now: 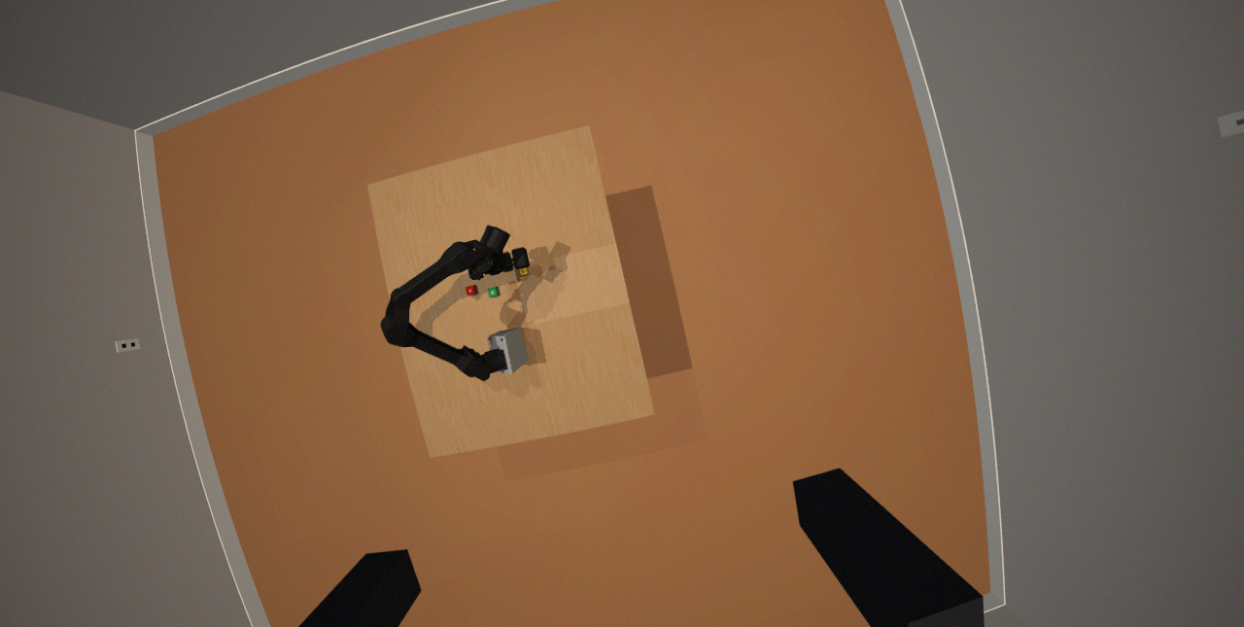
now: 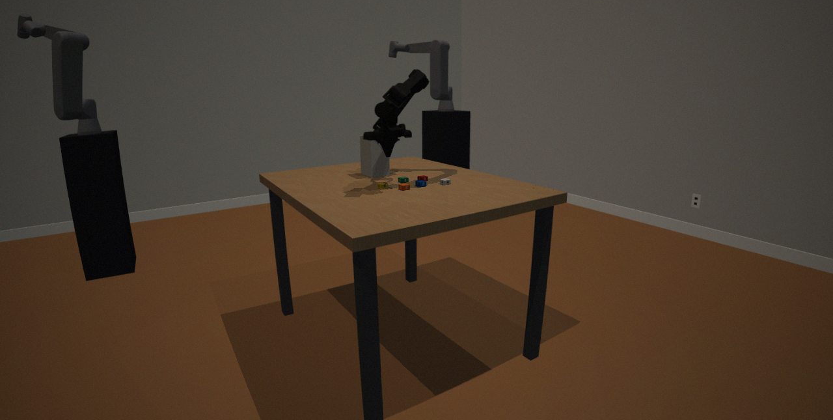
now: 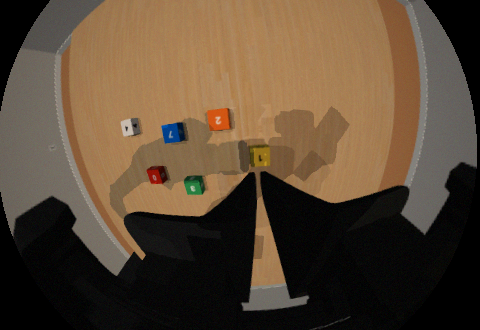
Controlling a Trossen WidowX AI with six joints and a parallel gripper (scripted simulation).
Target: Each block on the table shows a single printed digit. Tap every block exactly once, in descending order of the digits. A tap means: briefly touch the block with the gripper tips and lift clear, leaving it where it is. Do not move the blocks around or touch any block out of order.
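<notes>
The yellow block lies 120 mm below my gripper tip, 20 mm to the right of it and 20 mm behind it. From my gripper tip the other things lie so: orange block 120 mm below, 50 mm to the left, 40 mm ahead; then blue block 130 mm to the left, 120 mm below, 30 mm ahead; then green block 120 mm below, 110 mm to the left, 70 mm behind.
</notes>
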